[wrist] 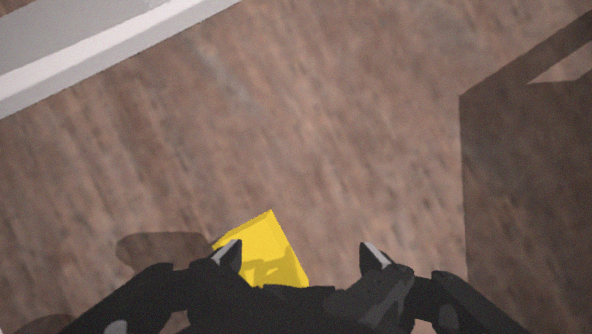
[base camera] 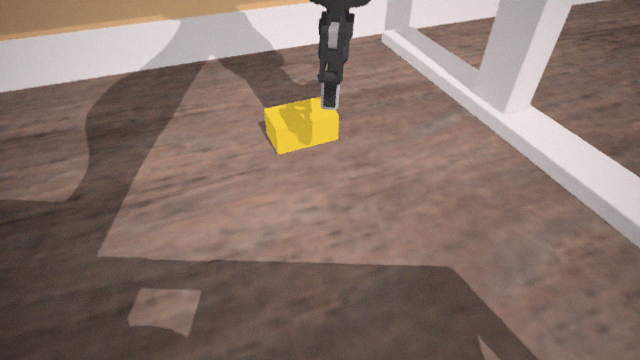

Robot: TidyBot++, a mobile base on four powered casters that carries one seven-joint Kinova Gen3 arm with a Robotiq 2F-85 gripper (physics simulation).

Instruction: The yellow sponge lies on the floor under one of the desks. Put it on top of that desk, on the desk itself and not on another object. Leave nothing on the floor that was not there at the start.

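Frame: origin at the arm's base, x back, y left, z down, level; centimetres.
Seen in the pictures: gripper, between the fingertips: point(wrist: 300, 254) point(base camera: 332, 90).
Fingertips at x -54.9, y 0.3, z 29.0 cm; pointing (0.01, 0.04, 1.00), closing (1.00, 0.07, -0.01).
Offsets run from my fingertips to a thing's top centre. "spot": to the spot under its first point.
The yellow sponge @[dx -4.3, dy +4.7, dz +6.2 cm] point(base camera: 302, 130) point(wrist: 265, 242) lies flat on the floor, with the gripper's shadow across it. My gripper point(base camera: 330, 102) point(wrist: 300, 254) is open and points down, with nothing held between its fingers. In the base camera view its near fingertip overlaps the sponge's right rear corner. In the wrist view the left fingertip overlaps the sponge's left part, and the right fingertip is over floor well to the sponge's right. The gripper's palm hides the sponge's lower end there. The exact height of the fingertips is hard to tell. The desk's top does not show.
A white desk leg @[spot: dx -8.2, dy -27.4, dz -1.5 cm] point(base camera: 522, 55) rises from a long white foot bar point(base camera: 560, 145) point(wrist: 110, 57) on the floor, right of the sponge in the base camera view and upper left in the wrist view. A white baseboard point(base camera: 45, 65) and tan wall point(base camera: 100, 15) stand behind. Shadows cross the floor.
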